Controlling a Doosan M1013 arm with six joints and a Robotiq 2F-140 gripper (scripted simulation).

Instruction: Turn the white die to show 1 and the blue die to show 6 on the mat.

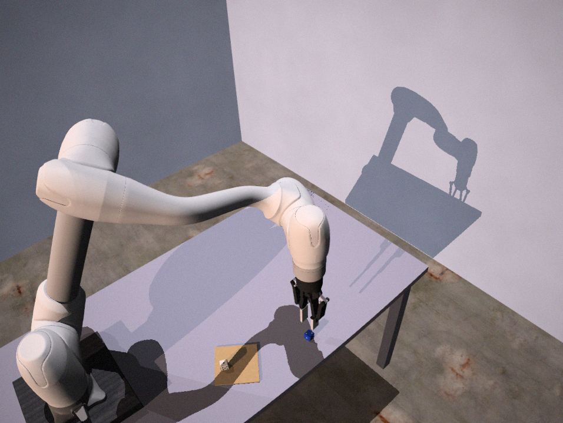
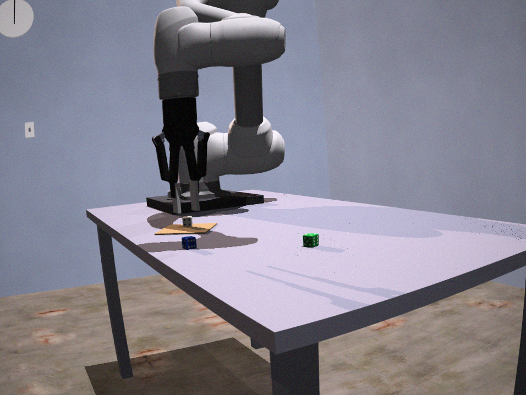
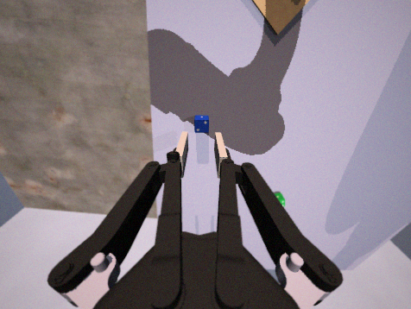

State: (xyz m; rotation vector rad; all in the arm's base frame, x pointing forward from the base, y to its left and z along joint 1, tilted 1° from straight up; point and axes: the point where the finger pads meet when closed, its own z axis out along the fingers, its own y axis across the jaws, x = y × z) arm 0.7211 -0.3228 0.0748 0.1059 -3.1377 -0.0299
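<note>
Right now my hand is 100 mm above the blue die. Also, from my hand: green die (200 mm to the left, 170 mm ahead, 100 mm below); white die (280 mm behind, 100 mm to the left, 100 mm below); tan mat (240 mm behind, 110 mm below, 80 mm to the left).
</note>
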